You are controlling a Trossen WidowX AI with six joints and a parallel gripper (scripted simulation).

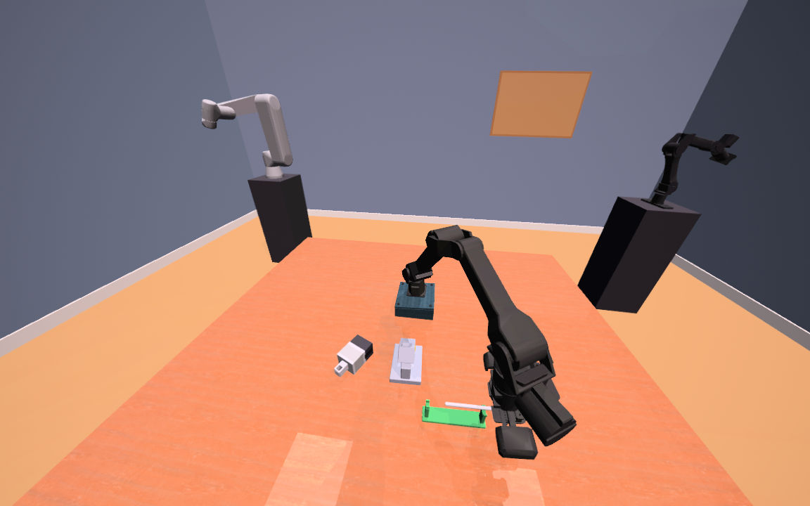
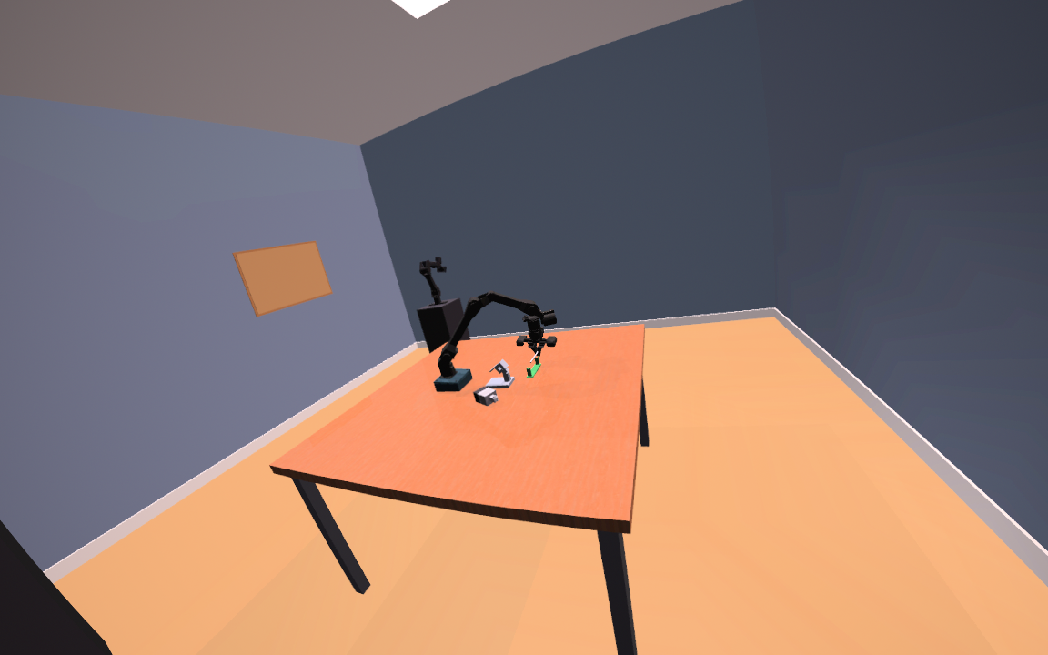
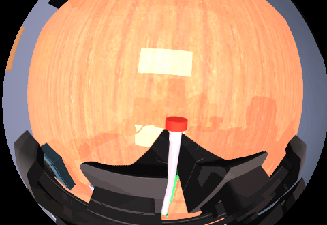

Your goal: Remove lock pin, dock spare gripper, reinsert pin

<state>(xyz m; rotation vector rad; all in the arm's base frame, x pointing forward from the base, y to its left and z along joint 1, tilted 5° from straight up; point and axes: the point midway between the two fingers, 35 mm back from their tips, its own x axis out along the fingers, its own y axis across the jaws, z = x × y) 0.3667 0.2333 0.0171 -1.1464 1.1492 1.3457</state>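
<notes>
Right now the green stand is 10 cm to the right of my gripper tip, 1 cm below it and 1 cm ahead of it. The rest, counted from my gripper tip: mount (23 cm to the right, 9 cm behind, 2 cm above); then spare gripper (38 cm to the right, 8 cm behind, 1 cm below).
</notes>
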